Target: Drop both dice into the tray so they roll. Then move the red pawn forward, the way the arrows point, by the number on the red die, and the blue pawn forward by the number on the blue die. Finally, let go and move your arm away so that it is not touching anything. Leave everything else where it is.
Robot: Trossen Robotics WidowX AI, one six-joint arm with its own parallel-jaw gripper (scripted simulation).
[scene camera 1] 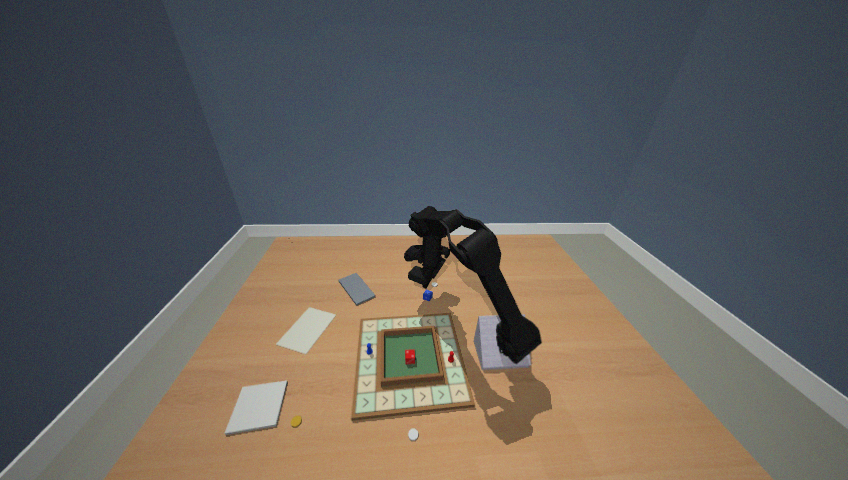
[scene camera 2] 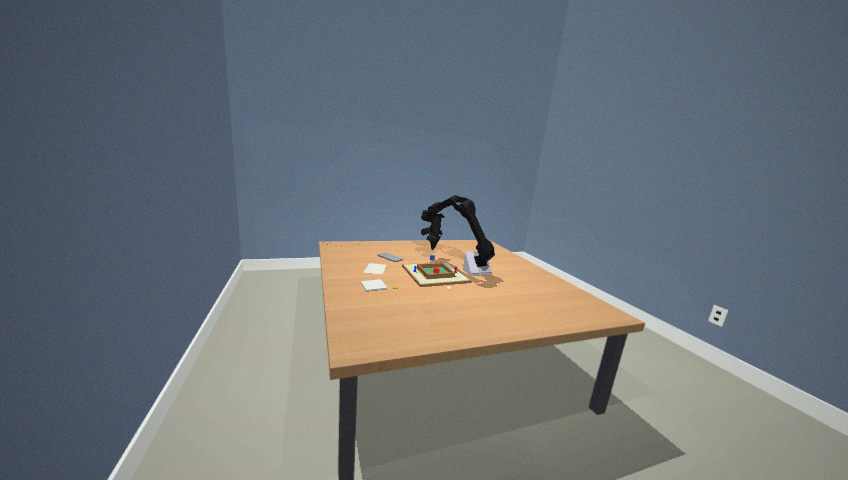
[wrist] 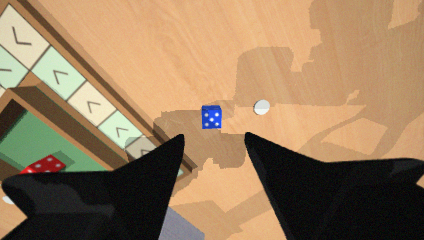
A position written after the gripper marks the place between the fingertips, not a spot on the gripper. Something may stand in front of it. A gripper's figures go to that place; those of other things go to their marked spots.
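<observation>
Gripper (scene camera 1: 428,283) at 0.94 m from the lens; green tray (scene camera 1: 394,345) at 0.84 m from the lens.
</observation>
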